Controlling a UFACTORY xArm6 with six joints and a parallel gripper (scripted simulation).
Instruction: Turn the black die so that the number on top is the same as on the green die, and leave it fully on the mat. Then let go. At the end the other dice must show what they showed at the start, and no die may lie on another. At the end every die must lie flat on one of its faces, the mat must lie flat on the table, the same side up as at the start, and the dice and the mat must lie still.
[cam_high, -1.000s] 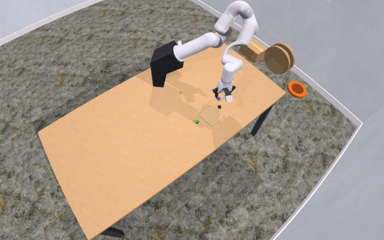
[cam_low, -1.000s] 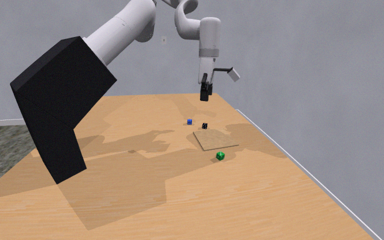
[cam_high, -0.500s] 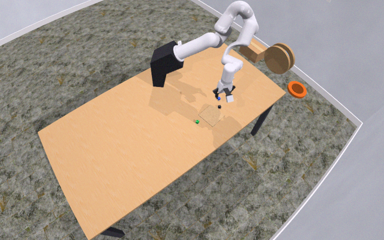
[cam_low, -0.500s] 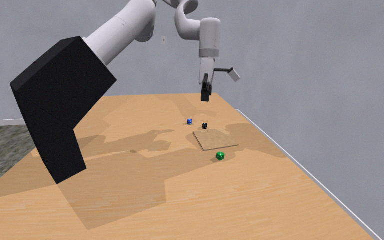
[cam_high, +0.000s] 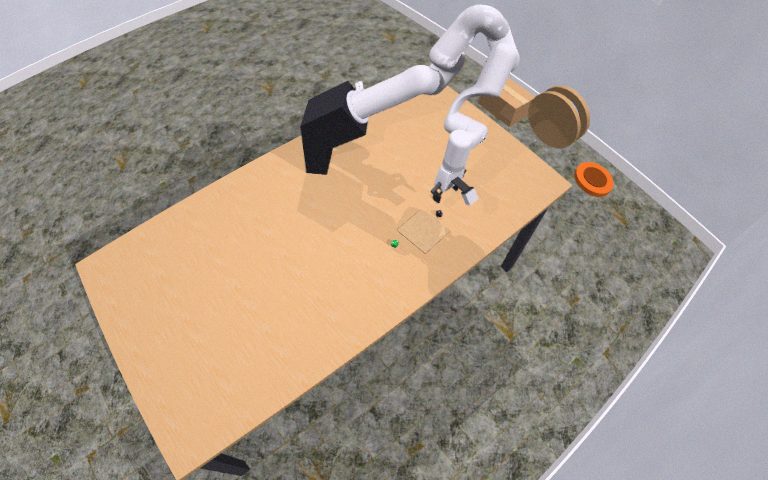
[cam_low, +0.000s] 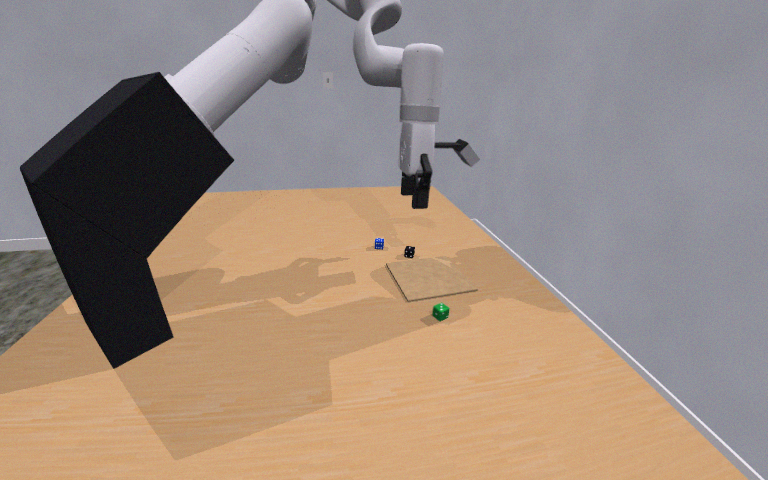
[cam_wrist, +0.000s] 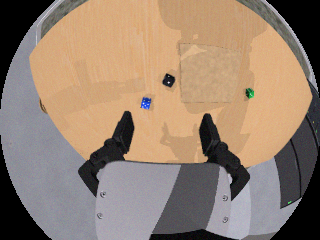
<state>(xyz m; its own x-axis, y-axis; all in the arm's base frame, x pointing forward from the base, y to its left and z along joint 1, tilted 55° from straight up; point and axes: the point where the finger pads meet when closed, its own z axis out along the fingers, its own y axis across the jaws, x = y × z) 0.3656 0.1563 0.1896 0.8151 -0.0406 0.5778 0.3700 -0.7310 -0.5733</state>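
Now: the black die 130 mm below my hand. The rest, counted from my hand: green die 200 mm to the right, 130 mm below, 90 mm ahead; blue die 130 mm below, 80 mm behind, 20 mm to the left; tan mat 140 mm below, 80 mm to the right, 50 mm ahead.
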